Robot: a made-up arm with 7 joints.
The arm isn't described. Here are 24 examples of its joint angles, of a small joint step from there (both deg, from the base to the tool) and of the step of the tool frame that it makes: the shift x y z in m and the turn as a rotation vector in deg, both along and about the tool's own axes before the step.
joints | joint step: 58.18 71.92 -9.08 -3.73 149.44 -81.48 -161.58 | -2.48 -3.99 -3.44 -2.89 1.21 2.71 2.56
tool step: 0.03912 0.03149 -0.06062 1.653 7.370 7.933
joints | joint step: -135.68 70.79 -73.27 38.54 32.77 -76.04 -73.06 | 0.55 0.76 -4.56 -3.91 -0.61 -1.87 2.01
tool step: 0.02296 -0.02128 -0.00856 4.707 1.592 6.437
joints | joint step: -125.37 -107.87 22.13 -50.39 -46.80 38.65 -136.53 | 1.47 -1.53 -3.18 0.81 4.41 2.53 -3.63
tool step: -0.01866 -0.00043 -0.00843 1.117 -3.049 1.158
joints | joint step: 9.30 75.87 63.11 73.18 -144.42 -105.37 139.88 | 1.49 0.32 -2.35 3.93 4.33 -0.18 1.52
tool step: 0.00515 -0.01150 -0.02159 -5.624 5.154 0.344
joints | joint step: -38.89 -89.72 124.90 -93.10 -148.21 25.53 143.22 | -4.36 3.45 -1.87 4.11 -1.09 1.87 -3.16
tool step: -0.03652 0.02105 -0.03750 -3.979 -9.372 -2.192
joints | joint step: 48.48 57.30 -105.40 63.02 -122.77 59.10 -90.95 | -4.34 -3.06 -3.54 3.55 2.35 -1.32 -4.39
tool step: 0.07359 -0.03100 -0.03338 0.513 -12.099 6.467
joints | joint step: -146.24 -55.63 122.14 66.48 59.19 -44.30 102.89 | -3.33 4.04 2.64 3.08 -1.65 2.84 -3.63
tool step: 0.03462 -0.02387 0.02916 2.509 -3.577 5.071
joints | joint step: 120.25 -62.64 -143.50 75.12 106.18 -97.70 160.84 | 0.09 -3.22 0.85 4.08 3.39 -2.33 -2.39
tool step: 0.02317 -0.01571 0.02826 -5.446 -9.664 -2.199
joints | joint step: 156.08 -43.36 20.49 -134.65 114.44 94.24 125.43 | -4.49 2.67 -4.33 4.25 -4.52 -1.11 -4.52
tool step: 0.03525 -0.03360 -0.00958 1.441 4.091 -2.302
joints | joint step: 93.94 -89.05 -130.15 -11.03 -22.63 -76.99 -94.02 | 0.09 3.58 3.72 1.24 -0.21 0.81 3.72
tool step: 0.01890 -0.03504 -0.00845 0.726 6.223 -3.515
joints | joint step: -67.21 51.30 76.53 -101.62 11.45 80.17 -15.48 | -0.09 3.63 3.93 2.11 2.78 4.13 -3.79
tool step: -0.02574 0.00236 -0.04439 0.014 -0.325 -6.416
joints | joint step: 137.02 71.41 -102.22 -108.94 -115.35 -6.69 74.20 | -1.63 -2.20 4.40 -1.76 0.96 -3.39 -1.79
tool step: -0.01999 0.01818 -0.02307 -1.194 -3.699 -1.387
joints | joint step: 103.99 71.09 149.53 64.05 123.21 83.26 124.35 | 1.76 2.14 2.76 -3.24 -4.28 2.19 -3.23
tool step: -0.02025 -0.00057 -0.03016 4.841 -6.033 3.415
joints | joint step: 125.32 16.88 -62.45 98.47 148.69 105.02 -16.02 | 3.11 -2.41 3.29 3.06 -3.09 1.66 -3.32
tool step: -0.02847 -0.00429 -0.00618 -0.558 3.206 -4.241
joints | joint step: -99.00 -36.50 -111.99 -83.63 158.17 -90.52 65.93 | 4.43 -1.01 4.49 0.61 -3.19 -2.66 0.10
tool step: -0.01274 -0.02759 0.04140 -9.084 6.119 1.741
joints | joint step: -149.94 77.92 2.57 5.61 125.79 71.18 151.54 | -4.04 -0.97 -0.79 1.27 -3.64 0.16 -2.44
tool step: -0.03288 0.04253 -0.02721 -5.043 -6.035 -0.919
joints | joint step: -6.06 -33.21 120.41 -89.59 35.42 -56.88 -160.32 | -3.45 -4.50 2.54 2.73 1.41 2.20 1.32
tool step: 0.00031 0.06341 0.00189 -7.946 0.592 5.479
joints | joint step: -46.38 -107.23 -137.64 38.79 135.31 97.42 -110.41 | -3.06 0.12 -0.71 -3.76 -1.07 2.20 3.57
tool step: 0.04794 -0.00967 -0.00478 -5.047 -1.644 1.243
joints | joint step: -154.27 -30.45 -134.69 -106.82 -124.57 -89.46 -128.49 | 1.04 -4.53 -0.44 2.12 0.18 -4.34 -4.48
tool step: 0.00186 0.00391 -0.05096 7.594 0.121 -3.219
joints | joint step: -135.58 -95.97 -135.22 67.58 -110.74 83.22 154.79 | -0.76 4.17 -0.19 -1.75 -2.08 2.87 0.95
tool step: 0.05477 0.02089 0.02372 -2.661 5.702 5.689
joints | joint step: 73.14 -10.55 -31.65 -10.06 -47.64 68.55 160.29 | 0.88 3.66 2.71 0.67 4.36 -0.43 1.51
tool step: -0.00609 -0.01919 -0.05531 8.923 1.224 -1.457
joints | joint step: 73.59 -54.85 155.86 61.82 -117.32 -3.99 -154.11 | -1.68 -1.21 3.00 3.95 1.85 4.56 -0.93
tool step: 0.00530 -0.01675 -0.03352 3.521 2.679 2.496
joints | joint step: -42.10 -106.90 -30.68 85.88 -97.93 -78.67 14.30 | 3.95 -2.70 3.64 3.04 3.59 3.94 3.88
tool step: -0.00020 0.03174 0.00632 7.664 7.957 0.682
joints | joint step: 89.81 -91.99 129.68 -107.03 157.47 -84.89 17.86 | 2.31 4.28 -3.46 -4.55 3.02 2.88 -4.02
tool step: -0.05343 0.03353 -0.00945 5.720 -4.155 -11.565
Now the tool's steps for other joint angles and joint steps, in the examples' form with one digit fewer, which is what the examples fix.
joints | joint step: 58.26 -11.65 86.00 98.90 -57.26 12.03 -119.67 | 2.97 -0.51 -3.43 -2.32 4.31 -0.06 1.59
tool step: -0.0105 0.0081 0.0034 0.21 6.02 -2.28
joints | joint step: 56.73 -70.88 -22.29 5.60 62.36 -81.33 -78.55 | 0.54 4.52 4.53 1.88 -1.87 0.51 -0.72
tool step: -0.0595 0.0525 -0.0005 -4.19 -5.00 -4.30
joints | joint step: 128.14 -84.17 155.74 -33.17 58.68 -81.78 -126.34 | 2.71 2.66 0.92 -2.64 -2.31 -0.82 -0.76
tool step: 0.0535 -0.0239 -0.0292 3.74 4.55 -1.27
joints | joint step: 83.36 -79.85 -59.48 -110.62 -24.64 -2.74 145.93 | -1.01 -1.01 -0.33 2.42 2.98 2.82 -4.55
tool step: 0.0091 -0.0126 -0.0120 2.82 -1.73 2.33
